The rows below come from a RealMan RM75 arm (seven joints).
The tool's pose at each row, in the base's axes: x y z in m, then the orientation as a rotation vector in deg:
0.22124, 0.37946, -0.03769, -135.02, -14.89, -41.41
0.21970, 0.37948, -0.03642, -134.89, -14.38, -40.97
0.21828, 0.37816, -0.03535, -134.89, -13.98, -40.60
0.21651, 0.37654, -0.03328, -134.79, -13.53, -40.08
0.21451, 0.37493, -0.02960, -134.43, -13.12, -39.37
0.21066, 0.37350, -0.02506, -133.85, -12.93, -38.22
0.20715, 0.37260, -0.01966, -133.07, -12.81, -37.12
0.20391, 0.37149, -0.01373, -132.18, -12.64, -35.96
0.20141, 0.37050, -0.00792, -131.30, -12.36, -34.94
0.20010, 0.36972, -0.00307, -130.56, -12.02, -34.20
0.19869, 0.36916, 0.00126, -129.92, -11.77, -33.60
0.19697, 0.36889, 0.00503, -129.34, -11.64, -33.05
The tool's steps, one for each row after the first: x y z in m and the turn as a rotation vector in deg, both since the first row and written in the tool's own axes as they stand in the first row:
-0.00056, -0.00124, -0.00146, 0.18, -0.12, 0.52
-0.00114, -0.00130, -0.00360, 0.22, -0.27, 0.92
-0.00144, -0.00179, -0.00671, 0.40, -0.47, 1.41
-0.00104, -0.00322, -0.01095, 0.87, -0.74, 1.97
-0.00168, -0.00591, -0.01641, 1.70, -1.29, 2.55
-0.00156, -0.00933, -0.02193, 2.70, -1.79, 3.09
-0.00092, -0.01279, -0.02781, 3.81, -2.28, 3.70
0.00027, -0.01600, -0.03322, 4.86, -2.66, 4.34
0.00190, -0.01845, -0.03737, 5.69, -2.87, 4.93
0.00316, -0.02082, -0.04109, 6.40, -3.04, 5.39
0.00385, -0.02322, -0.04440, 7.07, -3.23, 5.74

